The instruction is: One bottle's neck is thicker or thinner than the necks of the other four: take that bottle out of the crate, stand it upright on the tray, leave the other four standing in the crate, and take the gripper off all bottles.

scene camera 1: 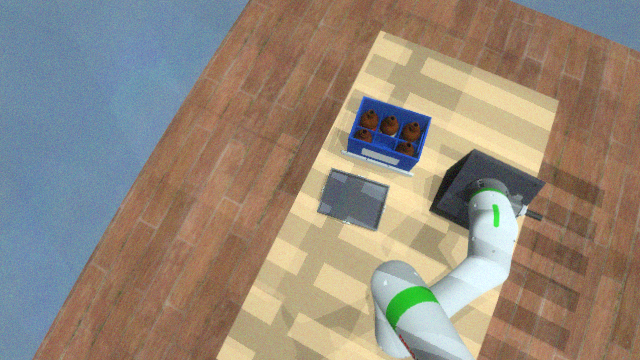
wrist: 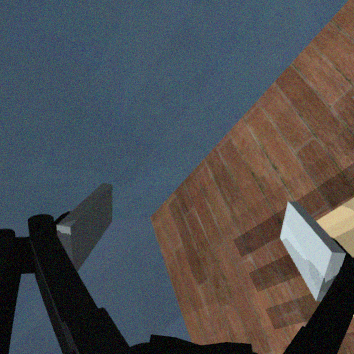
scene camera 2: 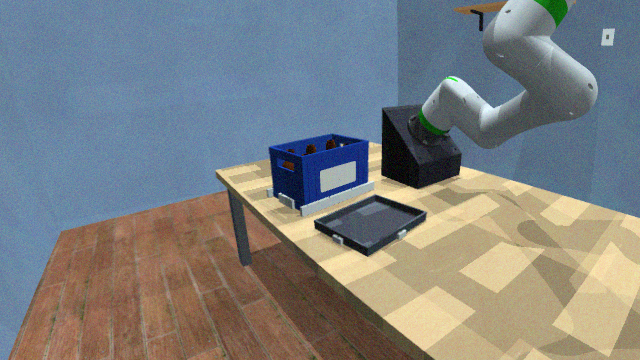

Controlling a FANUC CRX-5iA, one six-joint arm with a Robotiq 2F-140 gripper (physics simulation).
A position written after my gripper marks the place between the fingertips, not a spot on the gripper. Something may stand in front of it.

My gripper (wrist: 197, 211) is open, holding nothing. Also in view: a dark tray (scene camera 2: 368, 220).
